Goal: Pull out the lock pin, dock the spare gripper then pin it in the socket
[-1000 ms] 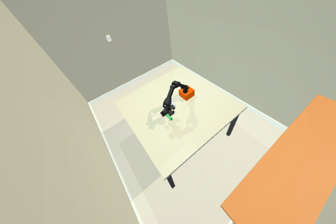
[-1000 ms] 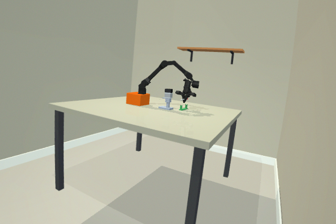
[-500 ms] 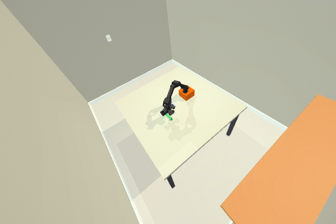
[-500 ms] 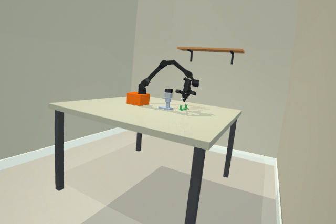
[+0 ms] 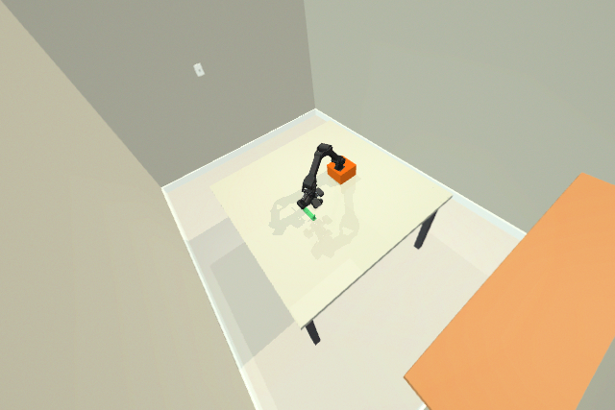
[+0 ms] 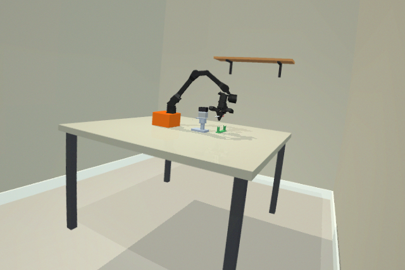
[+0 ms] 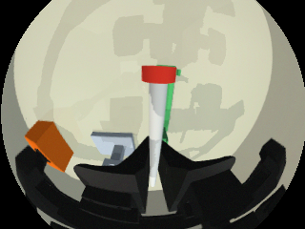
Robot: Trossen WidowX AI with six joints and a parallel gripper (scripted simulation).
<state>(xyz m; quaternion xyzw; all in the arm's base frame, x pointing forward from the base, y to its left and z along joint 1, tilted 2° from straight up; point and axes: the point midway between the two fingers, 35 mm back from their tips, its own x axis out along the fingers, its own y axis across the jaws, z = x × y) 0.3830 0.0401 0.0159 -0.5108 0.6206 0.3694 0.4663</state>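
Now: gripper tip 11 cm past the grey mount, 9 cm to the left of it and 3 cm above it. From my gripper tip the other things lie so: spare gripper 10 cm behind, 9 cm to the right, 4 cm above.
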